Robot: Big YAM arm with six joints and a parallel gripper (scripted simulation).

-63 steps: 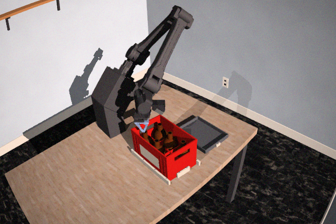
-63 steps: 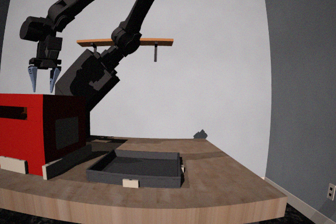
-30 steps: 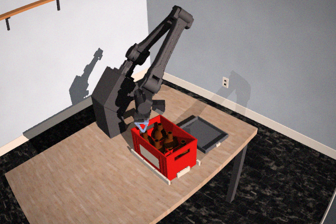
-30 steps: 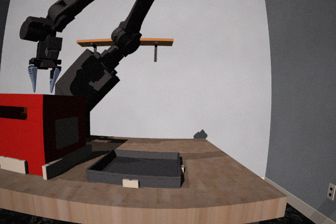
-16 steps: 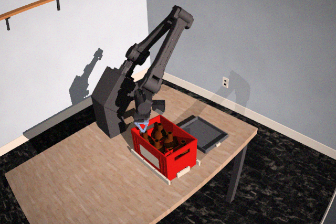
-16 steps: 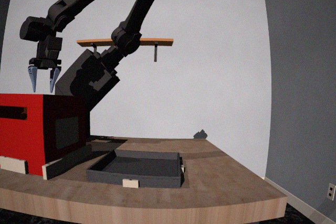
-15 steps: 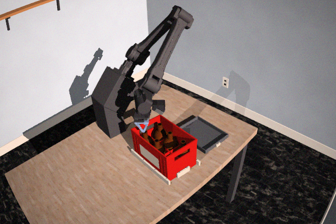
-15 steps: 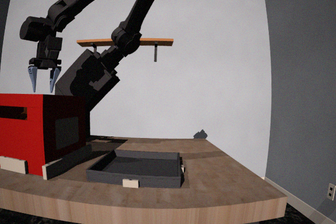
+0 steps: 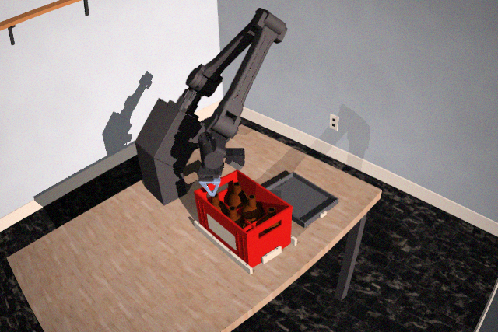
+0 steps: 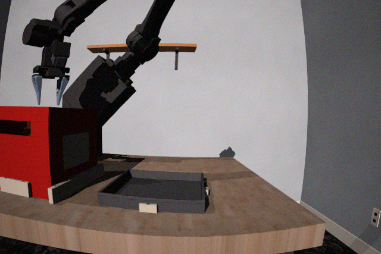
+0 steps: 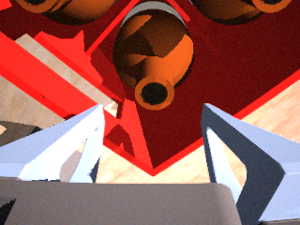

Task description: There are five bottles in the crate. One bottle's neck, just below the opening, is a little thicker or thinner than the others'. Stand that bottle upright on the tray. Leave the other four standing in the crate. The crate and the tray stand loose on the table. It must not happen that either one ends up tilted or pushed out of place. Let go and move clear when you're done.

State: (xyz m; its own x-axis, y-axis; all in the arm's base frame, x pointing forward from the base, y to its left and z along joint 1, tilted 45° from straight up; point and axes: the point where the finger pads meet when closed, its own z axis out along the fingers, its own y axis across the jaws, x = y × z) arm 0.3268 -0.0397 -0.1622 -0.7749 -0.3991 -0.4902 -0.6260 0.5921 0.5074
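The red crate lies 11 cm below my hand, 9 cm ahead of it and 3 cm to the left of it. Round my hand: dark grey tray 31 cm to the left, 18 cm below, 11 cm ahead.
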